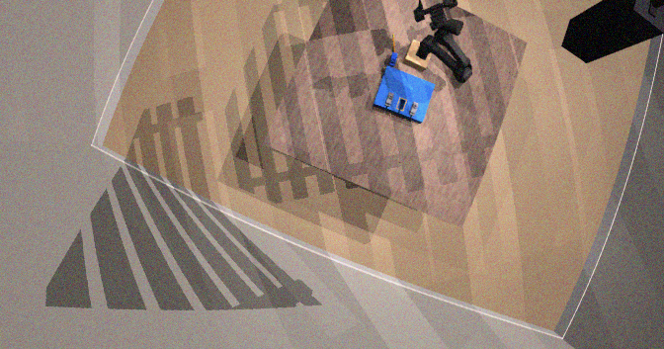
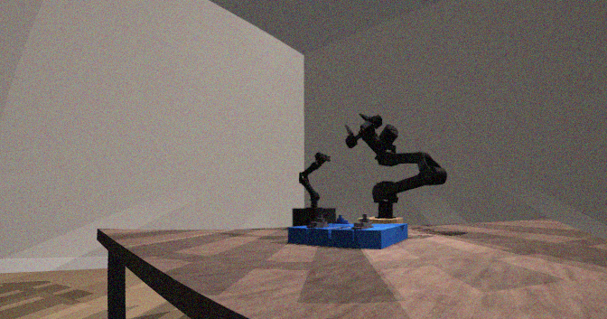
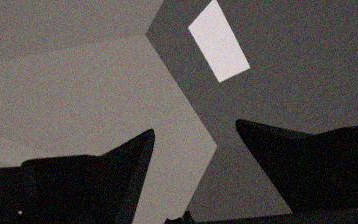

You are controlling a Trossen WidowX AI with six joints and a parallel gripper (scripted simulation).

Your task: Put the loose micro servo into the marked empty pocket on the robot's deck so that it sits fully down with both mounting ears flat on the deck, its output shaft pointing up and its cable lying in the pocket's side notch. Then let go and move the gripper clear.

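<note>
Right now my gripper tip is 470 mm above the blue robot deck, 220 mm short of it and 150 mm to the right of it.
</note>
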